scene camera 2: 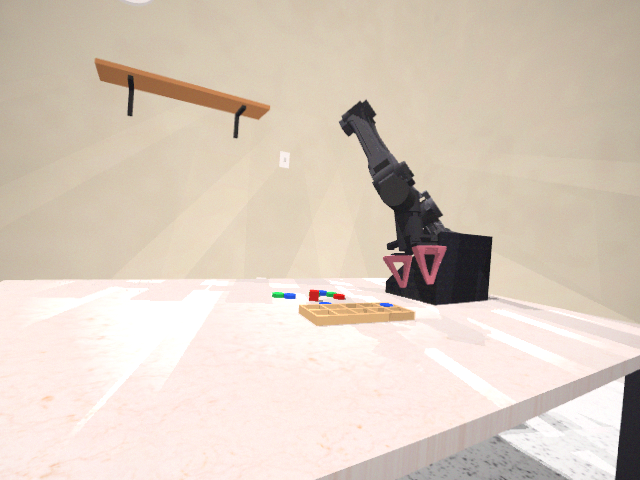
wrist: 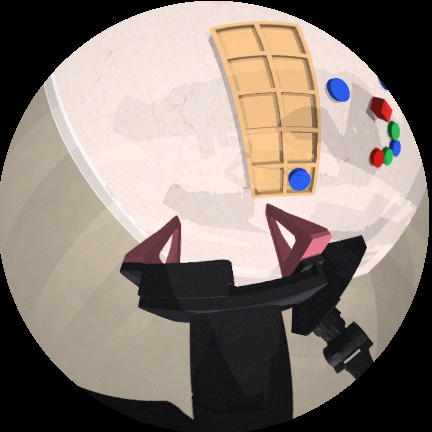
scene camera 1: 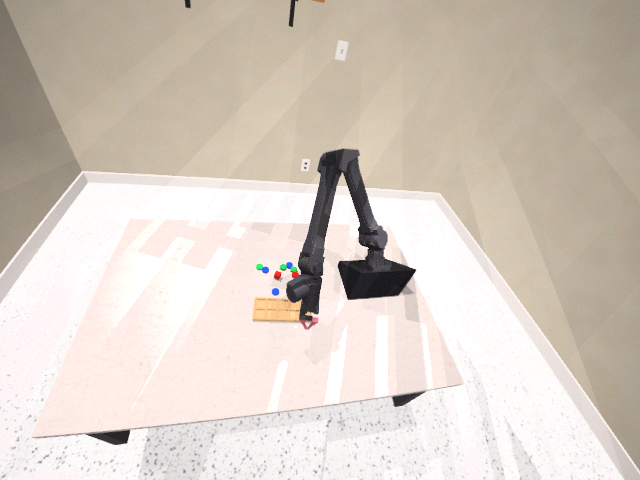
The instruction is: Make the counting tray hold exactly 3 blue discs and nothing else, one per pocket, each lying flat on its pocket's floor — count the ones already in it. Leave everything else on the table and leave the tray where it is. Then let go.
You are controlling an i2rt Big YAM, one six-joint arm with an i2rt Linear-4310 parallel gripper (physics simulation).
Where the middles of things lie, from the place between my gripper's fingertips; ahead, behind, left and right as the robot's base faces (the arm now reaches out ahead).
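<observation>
Wooden counting tray [scene camera 2: 345,313]: 70 mm ahead of my hand, 100 mm to the right of it, 70 mm below it.
</observation>
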